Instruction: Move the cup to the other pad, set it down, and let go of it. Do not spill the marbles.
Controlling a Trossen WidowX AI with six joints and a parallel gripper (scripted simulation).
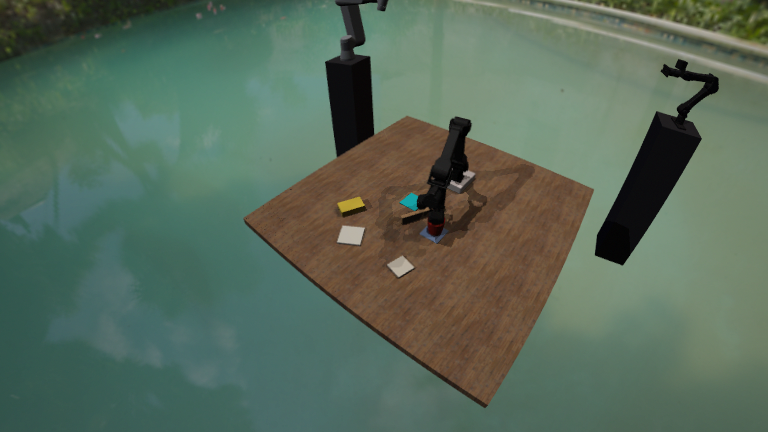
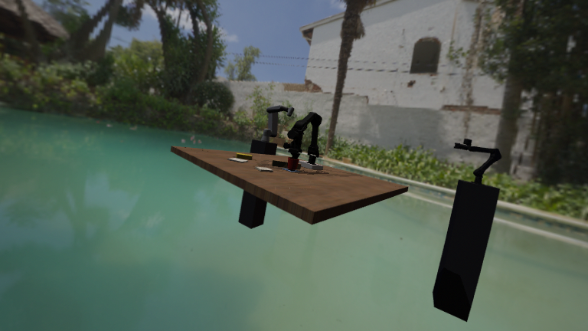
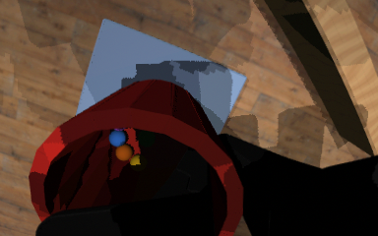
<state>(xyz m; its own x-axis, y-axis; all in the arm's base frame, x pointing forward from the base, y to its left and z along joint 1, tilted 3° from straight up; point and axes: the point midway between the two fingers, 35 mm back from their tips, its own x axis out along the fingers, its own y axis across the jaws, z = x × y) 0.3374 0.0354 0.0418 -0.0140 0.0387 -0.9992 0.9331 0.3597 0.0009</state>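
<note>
Now: gripper tip 10 cm past the cyan pad, 16 cm to the left of it and 5 cm above it. Also, from my gripper tip: light blue pad (3 cm ahead, 1 cm to the left, 5 cm below); then green marble (3 cm ahead, 1 cm to the left, 2 cm below); then red cup (3 cm ahead, 1 cm to the left).
</note>
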